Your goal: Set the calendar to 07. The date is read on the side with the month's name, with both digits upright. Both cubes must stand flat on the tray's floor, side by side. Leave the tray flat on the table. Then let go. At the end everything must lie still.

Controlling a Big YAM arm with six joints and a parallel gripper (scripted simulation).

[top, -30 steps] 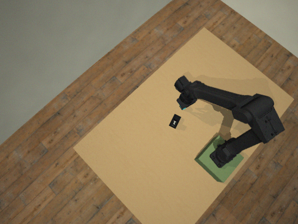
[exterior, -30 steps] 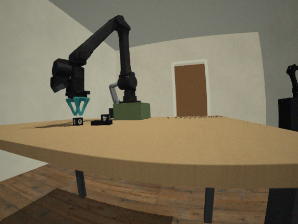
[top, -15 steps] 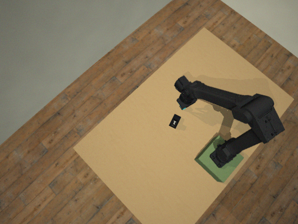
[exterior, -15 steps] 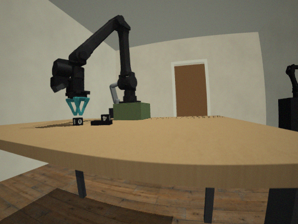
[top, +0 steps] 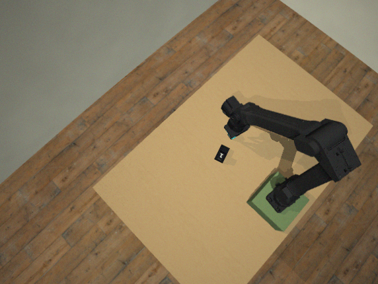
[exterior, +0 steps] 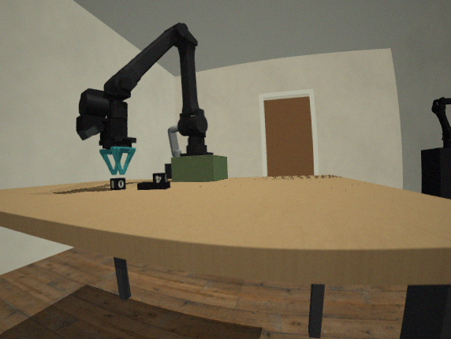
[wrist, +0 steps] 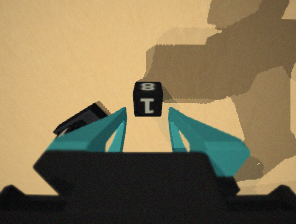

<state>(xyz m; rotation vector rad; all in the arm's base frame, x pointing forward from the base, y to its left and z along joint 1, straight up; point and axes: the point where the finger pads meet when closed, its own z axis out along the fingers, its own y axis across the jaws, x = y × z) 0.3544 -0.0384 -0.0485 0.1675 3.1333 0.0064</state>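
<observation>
Now: hand 3 cm above the digit cube. Round my hand: black calendar tray 10 cm to the left, 4 cm below, 4 cm behind.
</observation>
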